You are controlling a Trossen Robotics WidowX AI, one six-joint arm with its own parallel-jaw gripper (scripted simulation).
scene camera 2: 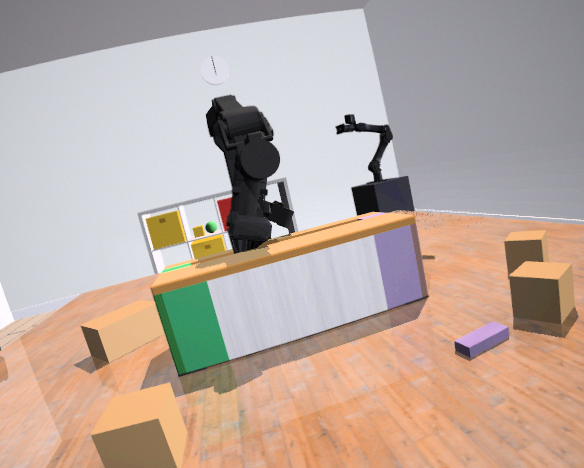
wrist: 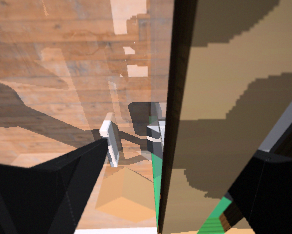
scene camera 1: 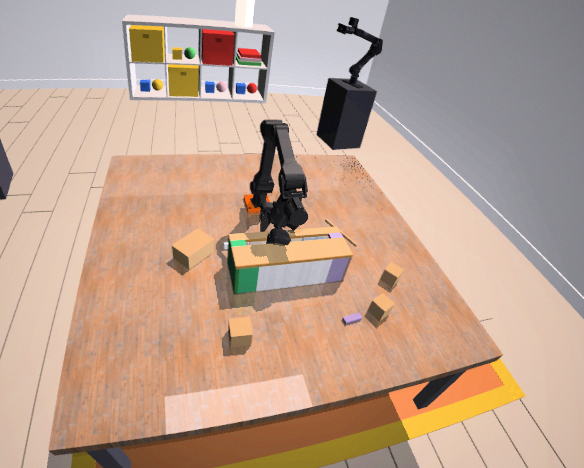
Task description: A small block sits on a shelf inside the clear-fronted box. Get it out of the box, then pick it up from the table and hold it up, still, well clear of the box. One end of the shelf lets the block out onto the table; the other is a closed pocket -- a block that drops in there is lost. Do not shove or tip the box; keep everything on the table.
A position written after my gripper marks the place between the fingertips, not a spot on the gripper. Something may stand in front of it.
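My gripper (scene camera 1: 264, 240) is visible, also in the wrist view (wrist: 154, 141). Also present: a long box (scene camera 2: 222, 306); the box appears in scene camera 1 (scene camera 1: 316, 255) and in the wrist view (wrist: 213, 77) too.
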